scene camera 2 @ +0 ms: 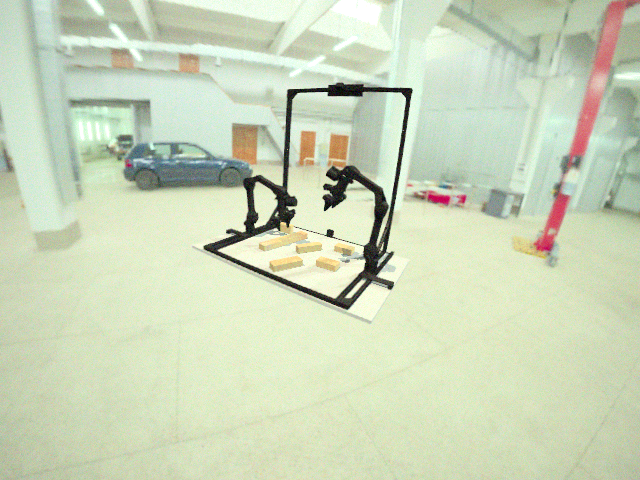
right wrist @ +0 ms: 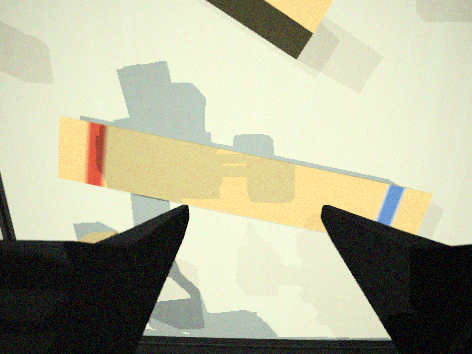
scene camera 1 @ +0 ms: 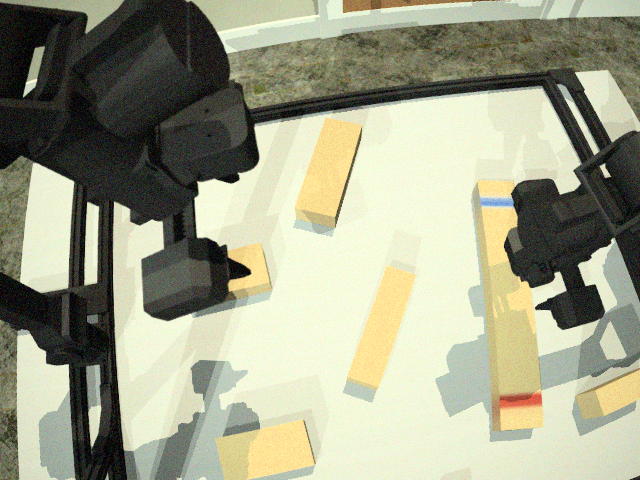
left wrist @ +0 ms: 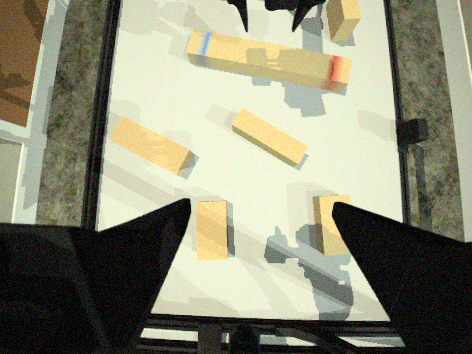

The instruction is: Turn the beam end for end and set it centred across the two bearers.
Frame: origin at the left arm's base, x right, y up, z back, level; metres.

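Seen in the pictures: left gripper, fingertip midpoint: (scene camera 2: pixel 328 209) (scene camera 1: pixel 240 225) (left wrist: pixel 261 206); right gripper, fingertip midpoint: (scene camera 2: pixel 283 229) (right wrist: pixel 254 211) (left wrist: pixel 269 30); left arm's base, origin of the base link: (scene camera 2: pixel 370 271) (scene camera 1: pixel 89 345) (left wrist: pixel 244 342); right arm's base, origin of the base link: (scene camera 2: pixel 250 232).
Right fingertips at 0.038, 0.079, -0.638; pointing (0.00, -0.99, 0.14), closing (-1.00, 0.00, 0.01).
Note:
Offsets run from my right fingertips to a thing's top centre, as dx, dy, dz.
The long wooden beam @(+0.007, -0.060, +0.004) (scene camera 1: pixel 509 361) (scene camera 2: pixel 281 241) (left wrist: pixel 280 57) (right wrist: pixel 200 167) lies flat, with a blue band near one end and a red band near the other. In scene camera 1 the blue end is at the top, the red end at the bottom. Two short matching blocks, apparently the bearers, lie apart at the left: one @(-0.112, -0.060, +0.405) (scene camera 1: pixel 256 266) (left wrist: pixel 212 230), the other @(+0.150, -0.060, +0.387) (scene camera 1: pixel 266 449) (left wrist: pixel 330 227). My left gripper (scene camera 1: pixel 247 269) (left wrist: pixel 261 206) is open and empty, high above the bearers. My right gripper (scene camera 1: pixel 537 306) (left wrist: pixel 269 30) (right wrist: pixel 254 211) is open and empty, above and beside the beam's middle.
A wide block @(-0.260, -0.060, +0.222) (scene camera 1: pixel 330 173) (left wrist: pixel 151 146) and a narrow block @(+0.008, -0.054, +0.200) (scene camera 1: pixel 382 328) (left wrist: pixel 270 137) lie between the bearers and the beam. Another block @(+0.188, -0.035, -0.122) (scene camera 1: pixel 610 395) (left wrist: pixel 343 20) lies beyond the beam near its red end. A black frame (scene camera 1: pixel 403 93) borders the table.

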